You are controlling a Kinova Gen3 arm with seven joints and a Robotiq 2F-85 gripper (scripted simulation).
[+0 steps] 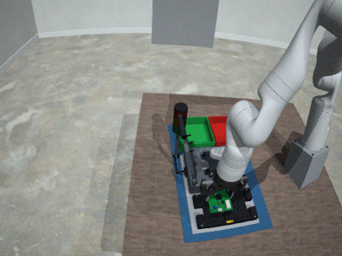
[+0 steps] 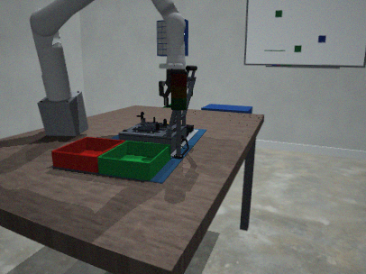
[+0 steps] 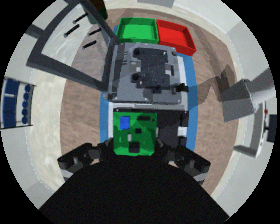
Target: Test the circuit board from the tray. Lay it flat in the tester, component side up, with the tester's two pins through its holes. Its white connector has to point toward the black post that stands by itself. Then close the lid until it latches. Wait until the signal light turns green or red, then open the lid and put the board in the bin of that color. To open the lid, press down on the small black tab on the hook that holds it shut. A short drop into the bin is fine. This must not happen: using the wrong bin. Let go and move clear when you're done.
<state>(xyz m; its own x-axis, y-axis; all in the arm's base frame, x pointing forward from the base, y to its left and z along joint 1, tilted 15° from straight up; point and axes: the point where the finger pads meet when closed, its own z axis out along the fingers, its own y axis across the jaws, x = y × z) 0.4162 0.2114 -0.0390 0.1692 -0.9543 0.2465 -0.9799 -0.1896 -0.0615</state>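
My gripper is now 150 mm to the left of the clear lid, 110 mm short of it and 60 mm below it. Also, from my hand: green circuit board (right at my hand); red bin (390 mm to the right, 110 mm below, 80 mm behind); green bin (360 mm to the right, 110 mm below, 70 mm ahead).
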